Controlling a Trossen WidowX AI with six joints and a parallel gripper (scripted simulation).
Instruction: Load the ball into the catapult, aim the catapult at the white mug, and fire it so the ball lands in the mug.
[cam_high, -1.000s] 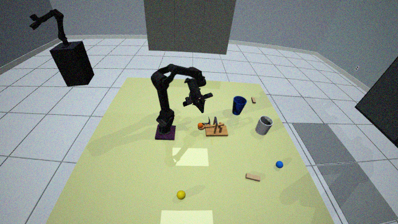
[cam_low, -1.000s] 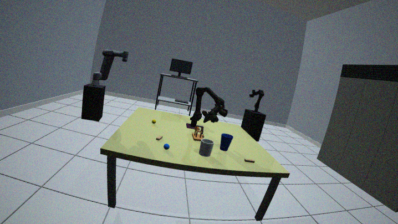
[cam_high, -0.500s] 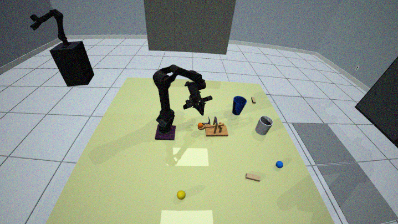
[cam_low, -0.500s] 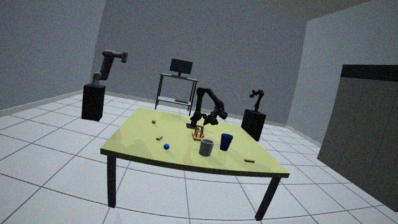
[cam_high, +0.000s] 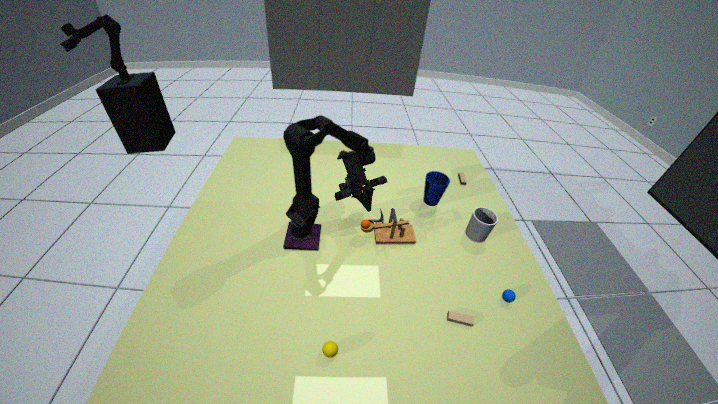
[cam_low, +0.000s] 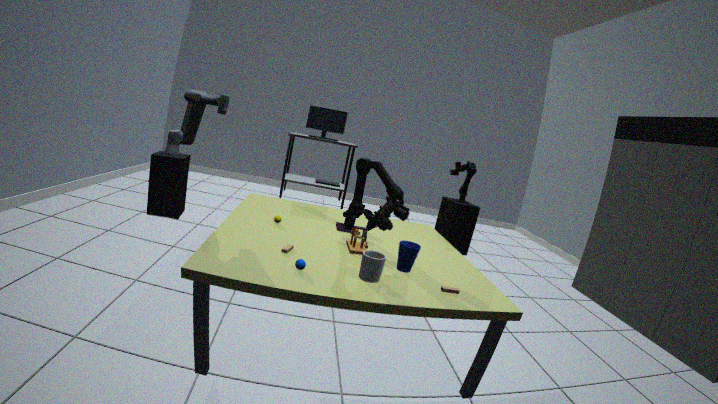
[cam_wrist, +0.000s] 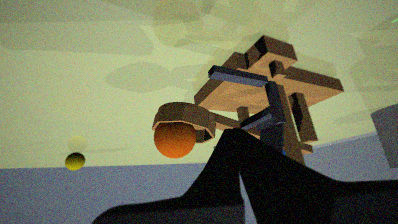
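Right now my gripper tip is 50 mm to the left of the orange ball, 20 mm past it and 10 mm above it. From my gripper tip the other things lie so: wooden catapult 50 mm ahead, 40 mm to the right, 20 mm below; white mug 400 mm ahead, 100 mm to the right, 40 mm below; blue cup 290 mm ahead, 100 mm to the left, 40 mm below.
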